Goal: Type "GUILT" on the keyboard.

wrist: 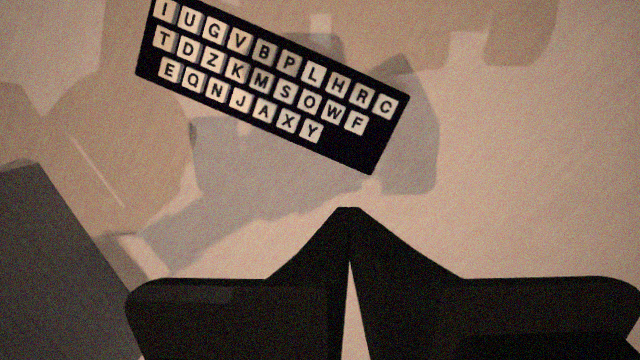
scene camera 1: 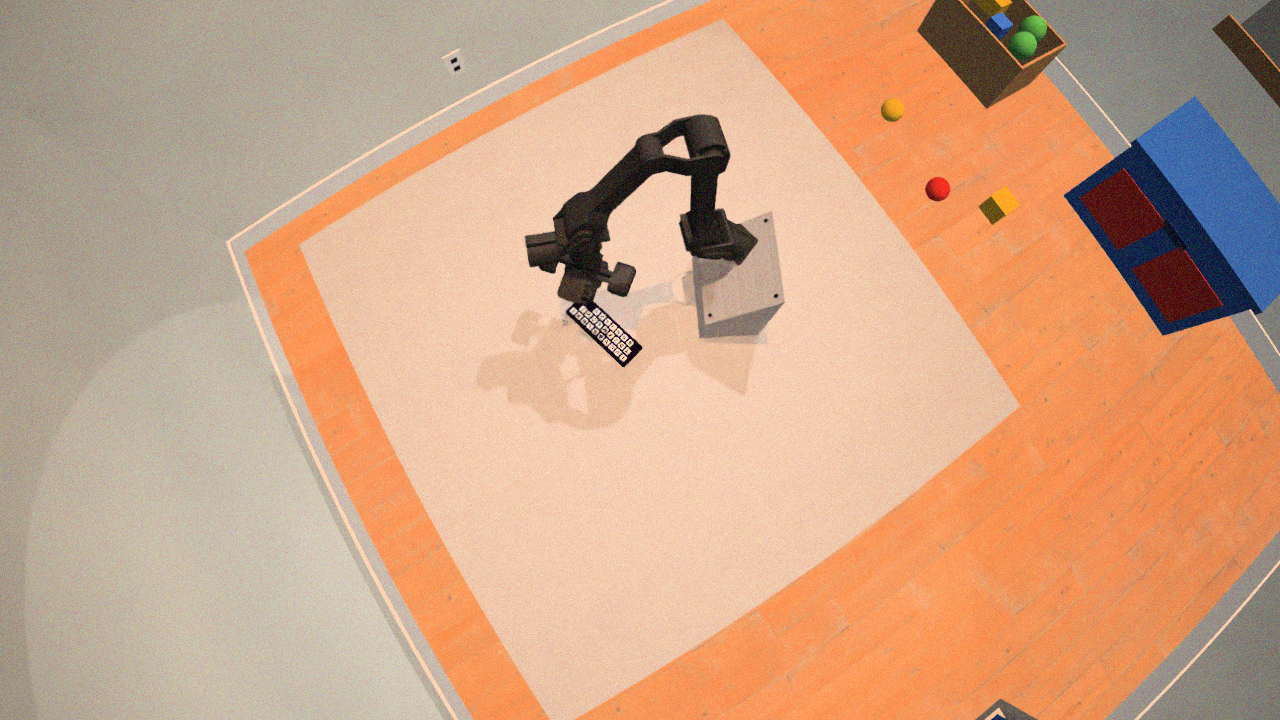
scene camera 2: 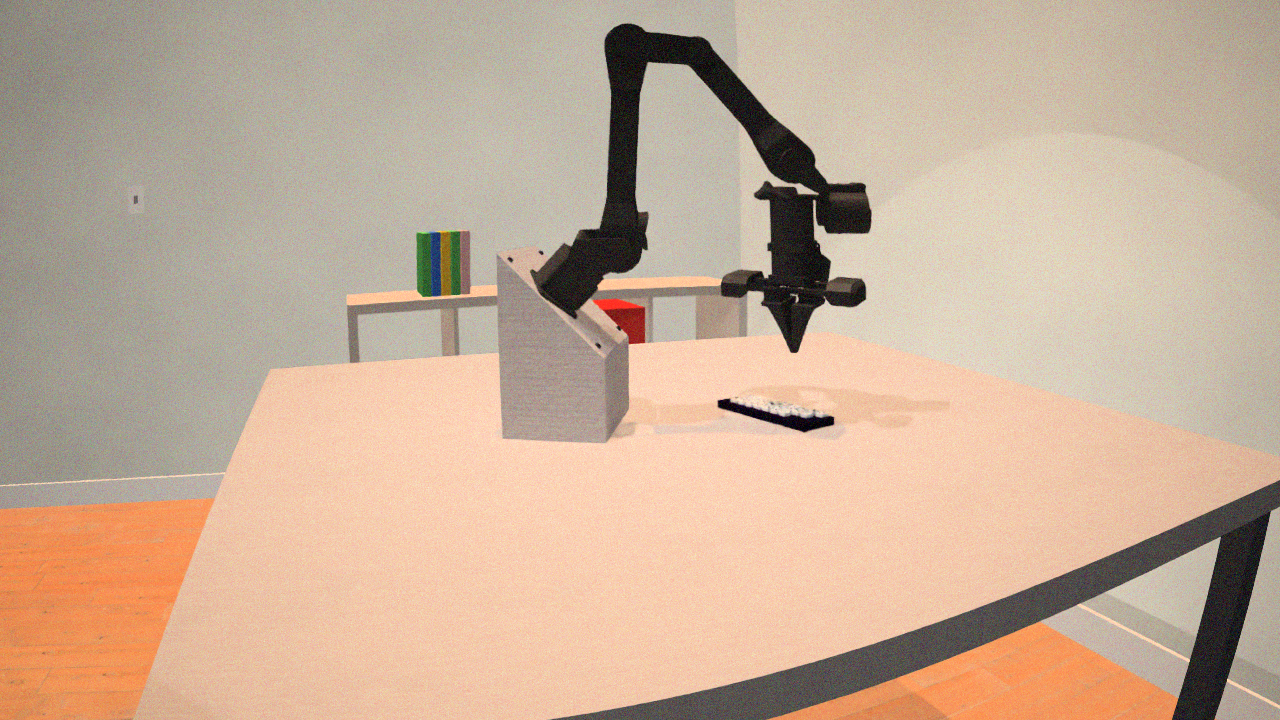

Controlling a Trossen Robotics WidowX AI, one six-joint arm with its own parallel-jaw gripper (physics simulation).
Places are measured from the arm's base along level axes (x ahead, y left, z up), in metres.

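Pixels of known places: gripper, fingertip midpoint: [wrist: 347, 217] [scene camera 2: 794, 352]; arm's base, link origin: [scene camera 1: 739, 244] [scene camera 2: 552, 294].
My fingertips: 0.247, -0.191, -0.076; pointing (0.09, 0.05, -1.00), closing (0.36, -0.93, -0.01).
For each thing: its top centre in the pictures, then the offset to it from my fingertips, as dx, dy, dz. Level surfaces: height alone.
- small black keyboard, top centre: [wrist: 267, 83] [scene camera 2: 774, 404] [scene camera 1: 603, 328] +0.035, +0.065, -0.087
- U, top centre: [wrist: 189, 19] +0.055, +0.124, -0.087
- G, top centre: [wrist: 214, 30] +0.054, +0.107, -0.087
- L, top centre: [wrist: 313, 74] +0.050, +0.038, -0.087
- I key, top centre: [wrist: 164, 8] +0.056, +0.141, -0.087
- table, surface height: dz -0.104
A small black keyboard [scene camera 1: 614, 343] [scene camera 2: 760, 413] [wrist: 345, 150] with white letter keys lies flat on the pale table. In the wrist view its top row reads I, U [wrist: 190, 20], G [wrist: 214, 30], V, B, P, L [wrist: 313, 73], H, R, C. The middle row starts with T [wrist: 164, 38], and the I key [wrist: 164, 8] is at the upper left. My gripper [scene camera 2: 793, 349] [wrist: 347, 217] is shut and empty. Its tips are well above the table in scene camera 2, and appear below the keyboard's lower right corner in the wrist view. Scene camera 1 hides the tips behind the gripper body.
The arm's grey base block [scene camera 1: 742, 286] [scene camera 2: 559, 376] [wrist: 55, 260] stands on the table [scene camera 1: 716, 501] [scene camera 2: 447, 555] near the keyboard. A shelf [scene camera 2: 384, 299] with books [scene camera 2: 443, 263] and a red box [scene camera 2: 626, 319] stand behind. A brown bin [scene camera 1: 975, 62] and blue furniture [scene camera 1: 1208, 197] stand beyond the table.
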